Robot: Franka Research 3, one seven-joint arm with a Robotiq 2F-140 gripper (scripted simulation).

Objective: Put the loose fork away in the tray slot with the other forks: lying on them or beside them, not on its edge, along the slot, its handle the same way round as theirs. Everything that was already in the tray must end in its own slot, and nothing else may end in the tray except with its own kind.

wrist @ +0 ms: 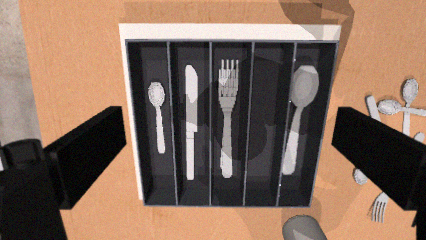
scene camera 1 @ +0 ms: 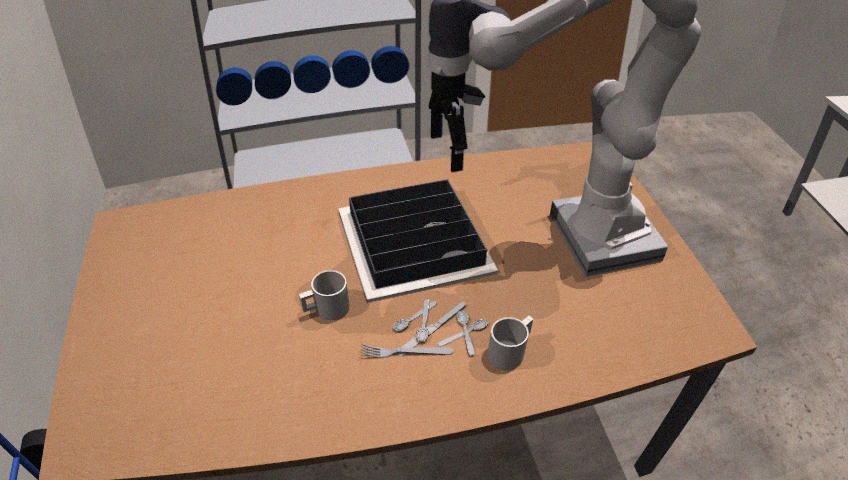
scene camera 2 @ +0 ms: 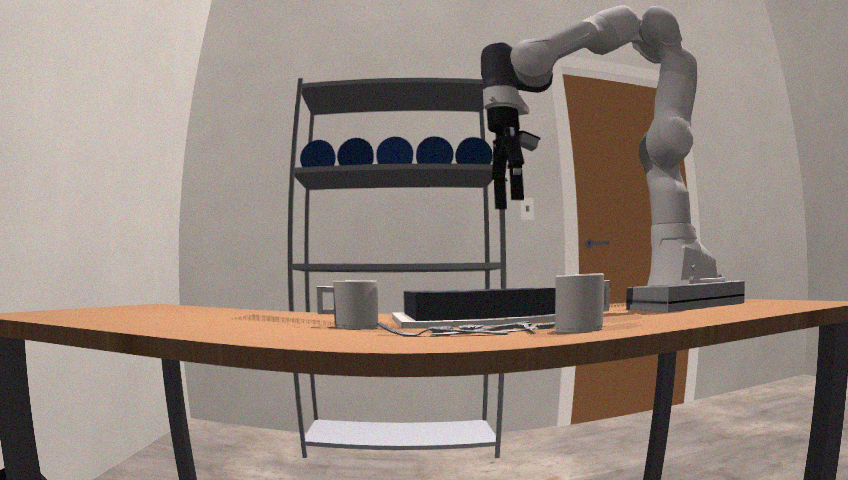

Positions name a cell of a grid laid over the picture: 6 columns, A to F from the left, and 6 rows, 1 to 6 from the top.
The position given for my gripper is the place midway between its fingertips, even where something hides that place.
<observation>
I see my gripper (scene camera 2: D3), a black cutlery tray (scene camera 1: C4), a grey mug (scene camera 2: C4) and a grey mug (scene camera 2: E4).
The black cutlery tray shows as well in the wrist view (wrist: D4) and in scene camera 2 (scene camera 2: D4). My gripper is seen too in the wrist view (wrist: D4) and in scene camera 1 (scene camera 1: D2).
</observation>
